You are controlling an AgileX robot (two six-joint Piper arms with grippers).
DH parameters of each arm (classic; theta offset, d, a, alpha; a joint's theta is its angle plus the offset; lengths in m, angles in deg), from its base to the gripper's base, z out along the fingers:
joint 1: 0 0.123 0 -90
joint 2: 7.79 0 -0.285 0
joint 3: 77.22 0 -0.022 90
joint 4: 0 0.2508 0 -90
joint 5: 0 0 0.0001 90
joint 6: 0 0.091 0 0
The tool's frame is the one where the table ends.
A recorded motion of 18 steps. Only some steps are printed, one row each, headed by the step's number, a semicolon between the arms.
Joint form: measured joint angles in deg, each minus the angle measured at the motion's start. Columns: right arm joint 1, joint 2, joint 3, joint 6, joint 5, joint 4; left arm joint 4, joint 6, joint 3, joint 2, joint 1, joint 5.
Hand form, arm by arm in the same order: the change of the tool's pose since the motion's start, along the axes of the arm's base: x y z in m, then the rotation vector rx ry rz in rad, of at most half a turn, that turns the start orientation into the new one. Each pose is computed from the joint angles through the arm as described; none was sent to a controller.
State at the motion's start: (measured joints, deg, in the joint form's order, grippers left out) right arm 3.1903 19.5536 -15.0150 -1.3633 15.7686 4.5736; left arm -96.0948 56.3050 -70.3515 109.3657 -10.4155 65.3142
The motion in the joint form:
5: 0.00 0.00 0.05 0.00 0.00 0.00; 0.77 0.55 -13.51 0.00 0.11 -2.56
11: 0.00 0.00 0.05 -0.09 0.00 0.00; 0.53 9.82 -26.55 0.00 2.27 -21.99
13: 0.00 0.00 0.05 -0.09 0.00 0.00; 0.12 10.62 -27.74 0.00 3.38 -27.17
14: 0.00 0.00 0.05 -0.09 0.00 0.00; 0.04 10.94 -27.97 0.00 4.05 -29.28
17: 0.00 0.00 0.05 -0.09 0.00 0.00; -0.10 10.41 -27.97 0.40 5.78 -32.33
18: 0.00 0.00 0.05 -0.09 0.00 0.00; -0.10 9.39 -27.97 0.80 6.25 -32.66
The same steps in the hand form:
5: 0.0000 0.0000 -0.0003 0.0000 0.0009 0.0000; 0.0278 -0.0026 0.0612 -0.0072 -0.2426 0.0342
11: 0.0000 0.0000 -0.0003 -0.0016 0.0008 0.0004; 0.0693 0.0257 0.1226 0.1528 -0.5903 0.3733
13: 0.0000 0.0000 -0.0003 -0.0016 0.0008 0.0004; 0.0779 0.0397 0.1284 0.1925 -0.6078 0.4779
14: 0.0000 0.0000 -0.0003 -0.0016 0.0008 0.0004; 0.0814 0.0473 0.1293 0.2127 -0.6100 0.5230
17: 0.0000 0.0000 -0.0003 -0.0016 0.0008 0.0004; 0.0891 0.0644 0.1255 0.2410 -0.5846 0.6016
18: 0.0000 0.0000 -0.0003 -0.0016 0.0008 0.0004; 0.0918 0.0685 0.1222 0.2385 -0.5616 0.6166

